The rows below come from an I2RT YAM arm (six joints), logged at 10 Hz.
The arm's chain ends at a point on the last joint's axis. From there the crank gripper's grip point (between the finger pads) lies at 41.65 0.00 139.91 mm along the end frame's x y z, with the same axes.
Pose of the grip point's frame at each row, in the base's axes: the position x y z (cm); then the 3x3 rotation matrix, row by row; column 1 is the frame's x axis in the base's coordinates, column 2 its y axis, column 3 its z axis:
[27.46, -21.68, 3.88], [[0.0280, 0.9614, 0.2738], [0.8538, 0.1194, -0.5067], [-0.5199, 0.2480, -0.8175]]
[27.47, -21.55, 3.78], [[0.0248, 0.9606, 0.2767], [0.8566, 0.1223, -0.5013], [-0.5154, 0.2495, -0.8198]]
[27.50, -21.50, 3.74], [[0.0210, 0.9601, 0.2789], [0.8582, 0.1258, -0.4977], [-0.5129, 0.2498, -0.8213]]
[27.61, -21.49, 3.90], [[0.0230, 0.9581, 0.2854], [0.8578, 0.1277, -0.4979], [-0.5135, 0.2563, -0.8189]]
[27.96, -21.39, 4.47], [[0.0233, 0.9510, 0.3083], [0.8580, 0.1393, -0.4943], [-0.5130, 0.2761, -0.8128]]
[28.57, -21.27, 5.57], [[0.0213, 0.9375, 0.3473], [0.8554, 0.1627, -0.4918], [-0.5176, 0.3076, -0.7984]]
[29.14, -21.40, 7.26], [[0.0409, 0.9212, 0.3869], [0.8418, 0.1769, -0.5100], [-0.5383, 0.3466, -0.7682]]
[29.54, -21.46, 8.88], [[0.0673, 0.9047, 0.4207], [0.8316, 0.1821, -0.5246], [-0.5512, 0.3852, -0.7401]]
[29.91, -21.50, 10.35], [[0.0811, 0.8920, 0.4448], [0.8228, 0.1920, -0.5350], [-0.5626, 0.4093, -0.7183]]
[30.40, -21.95, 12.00], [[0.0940, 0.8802, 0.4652], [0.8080, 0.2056, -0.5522], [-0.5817, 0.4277, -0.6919]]
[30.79, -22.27, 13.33], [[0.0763, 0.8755, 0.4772], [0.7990, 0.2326, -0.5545], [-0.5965, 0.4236, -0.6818]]
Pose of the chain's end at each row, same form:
[23.51, -18.15, 17.48], [[0.0280, 0.9614, 0.2738], [0.8538, 0.1194, -0.5067], [-0.5199, 0.2480, -0.8175]]
[23.50, -18.10, 17.40], [[0.0248, 0.9606, 0.2767], [0.8566, 0.1223, -0.5013], [-0.5154, 0.2495, -0.8198]]
[23.51, -18.11, 17.37], [[0.0210, 0.9601, 0.2789], [0.8582, 0.1258, -0.4977], [-0.5129, 0.2498, -0.8213]]
[23.52, -18.10, 17.50], [[0.0230, 0.9581, 0.2854], [0.8578, 0.1277, -0.4979], [-0.5135, 0.2563, -0.8189]]
[23.55, -18.05, 17.98], [[0.0233, 0.9510, 0.3083], [0.8580, 0.1393, -0.4943], [-0.5130, 0.2761, -0.8128]]
[23.62, -17.95, 18.90], [[0.0213, 0.9375, 0.3473], [0.8554, 0.1627, -0.4918], [-0.5176, 0.3076, -0.7984]]
[23.56, -17.77, 20.25], [[0.0409, 0.9212, 0.3869], [0.8418, 0.1769, -0.5100], [-0.5383, 0.3466, -0.7682]]
[23.37, -17.58, 21.53], [[0.0673, 0.9047, 0.4207], [0.8316, 0.1821, -0.5246], [-0.5512, 0.3852, -0.7401]]
[23.35, -17.44, 22.74], [[0.0811, 0.8920, 0.4448], [0.8228, 0.1920, -0.5350], [-0.5626, 0.4093, -0.7183]]
[23.50, -17.59, 24.10], [[0.0940, 0.8802, 0.4652], [0.8080, 0.2056, -0.5522], [-0.5817, 0.4277, -0.6919]]
[23.80, -17.84, 25.35], [[0.0763, 0.8755, 0.4772], [0.7990, 0.2326, -0.5545], [-0.5965, 0.4236, -0.6818]]

